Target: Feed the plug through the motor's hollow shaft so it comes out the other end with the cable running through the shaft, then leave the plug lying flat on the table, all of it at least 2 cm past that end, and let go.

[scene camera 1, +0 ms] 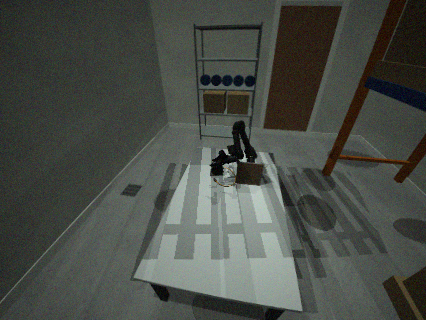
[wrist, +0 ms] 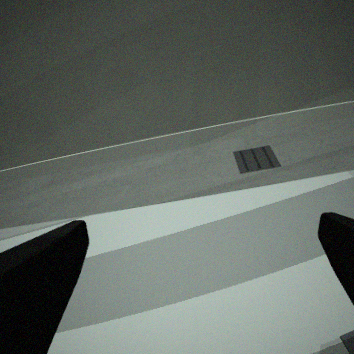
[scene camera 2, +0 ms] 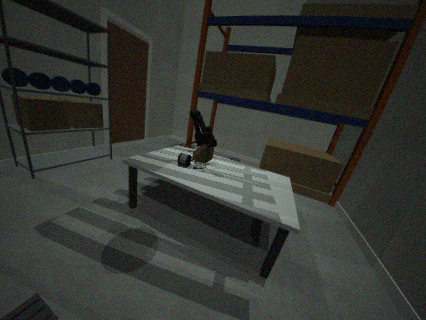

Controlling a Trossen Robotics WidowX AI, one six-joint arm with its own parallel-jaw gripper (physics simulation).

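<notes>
The motor is a small dark cylinder on its side on the table, near the arm's end. The thin orange cable lies in a curve between the motor and the brown block. The plug is too small and dark to tell, and whether anything runs through the shaft does not show. My gripper is open and empty. In scene camera 1 it overlaps the motor's upper side; its exact height is unclear. In scene camera 2 its fingers are hidden around the block. Neither motor nor plug shows clearly in the wrist view.
The brown upright block stands on the white table beside the cable and close to the arm. A dark edge shows at the wrist view's lower right corner. A floor grate lies beyond the table's edge.
</notes>
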